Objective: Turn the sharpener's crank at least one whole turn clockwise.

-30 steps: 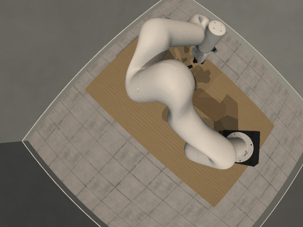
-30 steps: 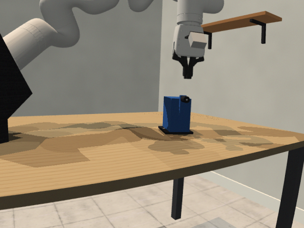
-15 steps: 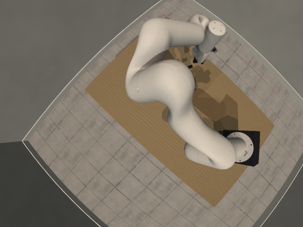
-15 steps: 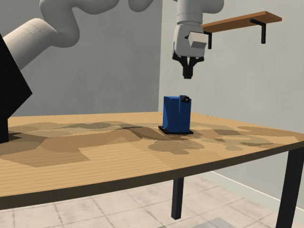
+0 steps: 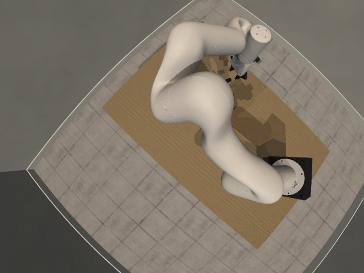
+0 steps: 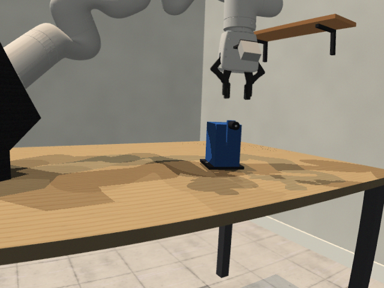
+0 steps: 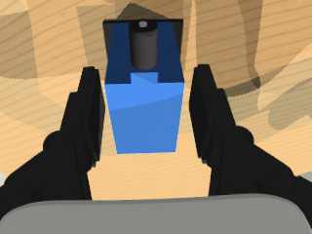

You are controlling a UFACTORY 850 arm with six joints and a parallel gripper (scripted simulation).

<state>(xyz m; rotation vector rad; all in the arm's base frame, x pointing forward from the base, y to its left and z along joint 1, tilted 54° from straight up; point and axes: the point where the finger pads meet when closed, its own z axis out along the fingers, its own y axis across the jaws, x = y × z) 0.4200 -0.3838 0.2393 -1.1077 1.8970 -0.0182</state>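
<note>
The black crank knob is 90 mm below my hand, 20 mm to the left of it and 10 mm ahead of it.
</note>
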